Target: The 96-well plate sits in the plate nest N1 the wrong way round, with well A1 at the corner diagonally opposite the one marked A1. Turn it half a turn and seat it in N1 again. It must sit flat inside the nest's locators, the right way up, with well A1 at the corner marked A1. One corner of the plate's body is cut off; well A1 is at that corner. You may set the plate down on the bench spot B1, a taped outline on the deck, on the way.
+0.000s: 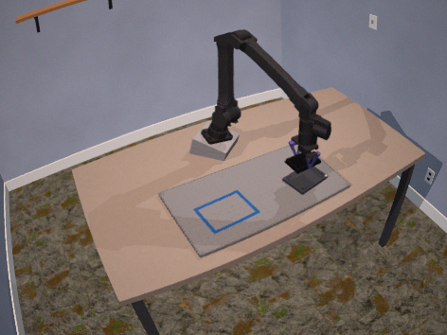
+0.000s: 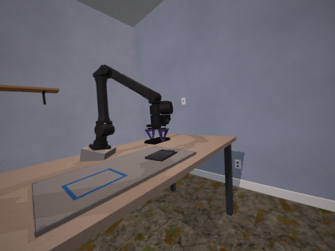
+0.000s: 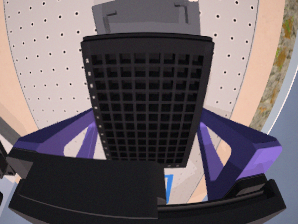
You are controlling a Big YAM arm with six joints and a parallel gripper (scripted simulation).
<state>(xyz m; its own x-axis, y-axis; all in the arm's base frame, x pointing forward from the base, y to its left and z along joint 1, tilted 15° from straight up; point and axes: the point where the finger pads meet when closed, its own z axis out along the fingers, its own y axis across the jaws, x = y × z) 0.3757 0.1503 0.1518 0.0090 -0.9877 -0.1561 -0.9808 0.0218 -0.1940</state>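
The plate nest N1 is 1 cm ahead of my hand, 2 cm to the left of it and 9 cm below it. Round my hand: black 96-well plate right at my hand; A1 mark 5 cm ahead, 10 cm to the left, 9 cm below.
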